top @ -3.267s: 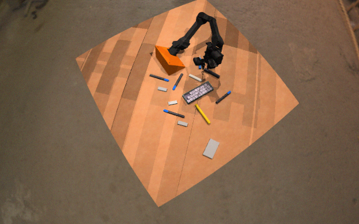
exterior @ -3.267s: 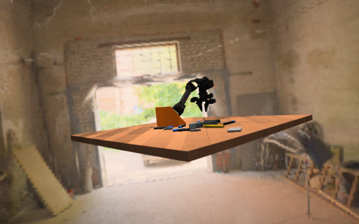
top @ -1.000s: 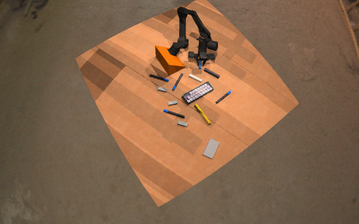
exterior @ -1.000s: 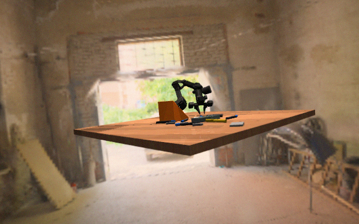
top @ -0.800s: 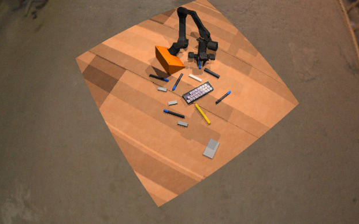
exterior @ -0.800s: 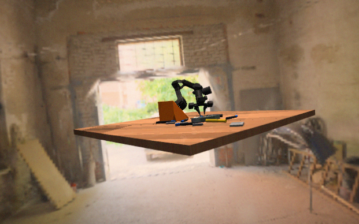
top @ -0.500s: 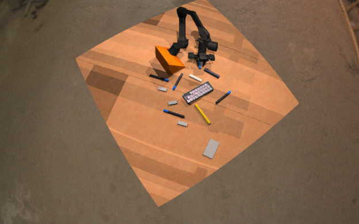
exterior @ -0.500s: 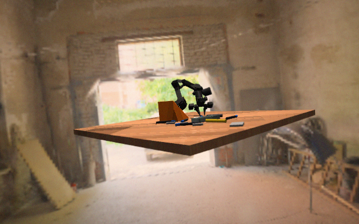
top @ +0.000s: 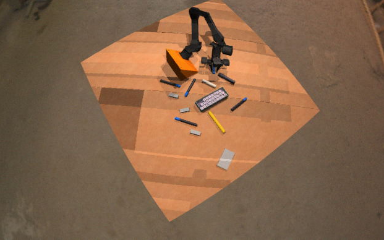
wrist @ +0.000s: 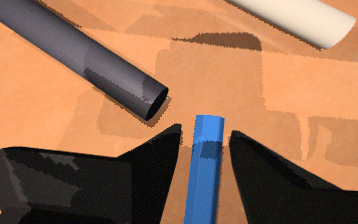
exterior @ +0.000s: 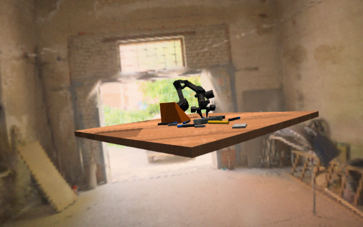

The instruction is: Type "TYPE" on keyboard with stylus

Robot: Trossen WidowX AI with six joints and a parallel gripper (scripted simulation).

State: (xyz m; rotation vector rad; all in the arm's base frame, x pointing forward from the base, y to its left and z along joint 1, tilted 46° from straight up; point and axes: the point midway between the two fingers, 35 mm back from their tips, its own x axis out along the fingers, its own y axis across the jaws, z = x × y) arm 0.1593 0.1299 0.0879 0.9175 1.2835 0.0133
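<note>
Now: the blue stylus 60 mm behind my gripper tip and 30 mm to the left of it. Round my gripper tip: dark cylinder: 80 mm ahead, 60 mm to the left; then yellow stick: 320 mm ahead, 150 mm to the right; then white cylinder: 70 mm ahead, 70 mm to the right.
</note>
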